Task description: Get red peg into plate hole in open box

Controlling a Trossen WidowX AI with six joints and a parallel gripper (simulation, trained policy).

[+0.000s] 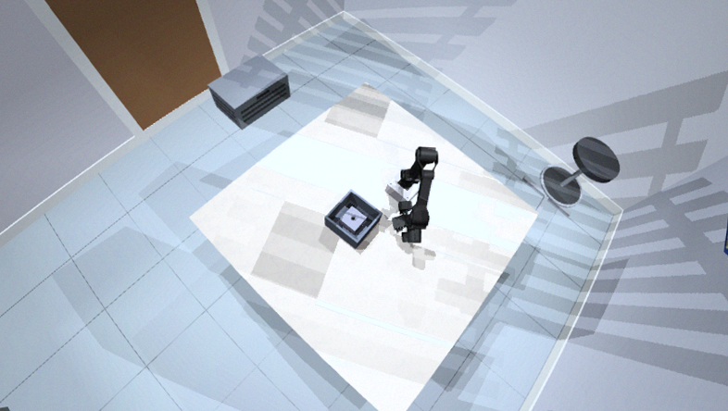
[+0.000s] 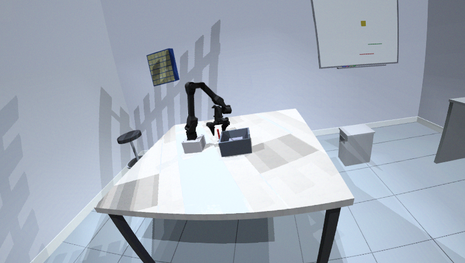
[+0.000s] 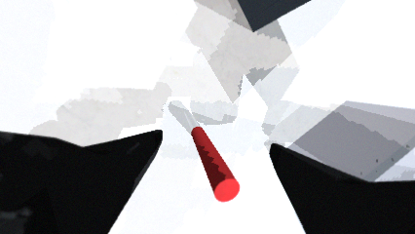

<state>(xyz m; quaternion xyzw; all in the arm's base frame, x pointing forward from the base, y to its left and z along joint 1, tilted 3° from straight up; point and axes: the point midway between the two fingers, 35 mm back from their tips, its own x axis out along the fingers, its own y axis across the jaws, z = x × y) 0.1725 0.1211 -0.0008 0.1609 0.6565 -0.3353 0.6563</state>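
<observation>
Right now my gripper tip is 1 cm to the right of the red peg. Also, from my gripper tip: grey box: 18 cm to the right, 15 cm ahead, 1 cm below.
</observation>
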